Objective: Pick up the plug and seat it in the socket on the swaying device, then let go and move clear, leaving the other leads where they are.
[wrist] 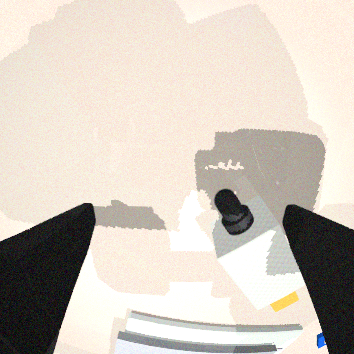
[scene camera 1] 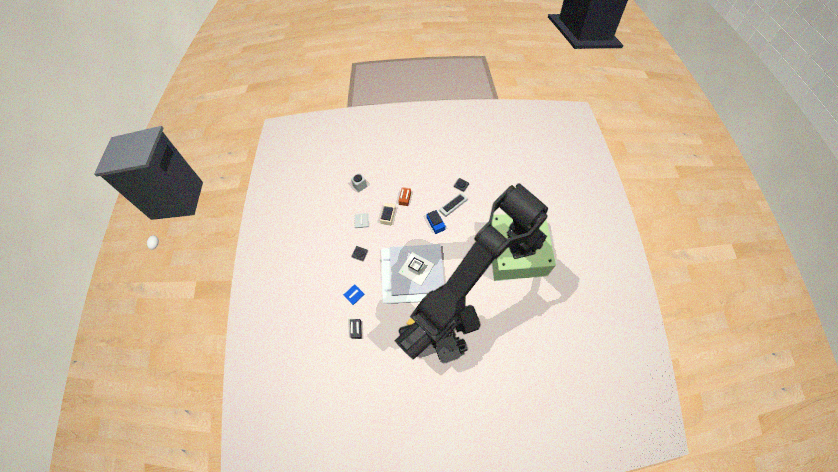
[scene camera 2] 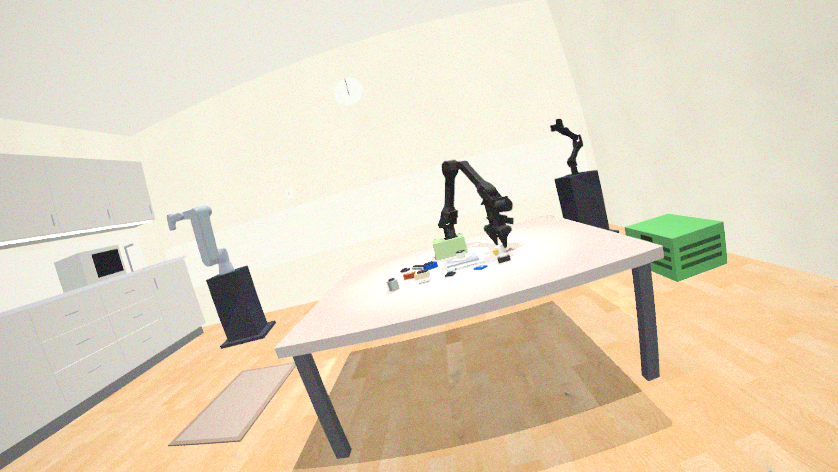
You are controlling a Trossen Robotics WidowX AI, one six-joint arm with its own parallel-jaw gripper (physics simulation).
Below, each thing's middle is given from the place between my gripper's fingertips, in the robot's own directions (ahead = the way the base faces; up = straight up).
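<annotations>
White device [scene camera 1: 409, 273], from my hand: 190 mm to the right, 30 mm ahead, 10 mm above. White plug [wrist: 249, 243]: my hand 20 mm to the left of it, 40 mm short of it.
</annotations>
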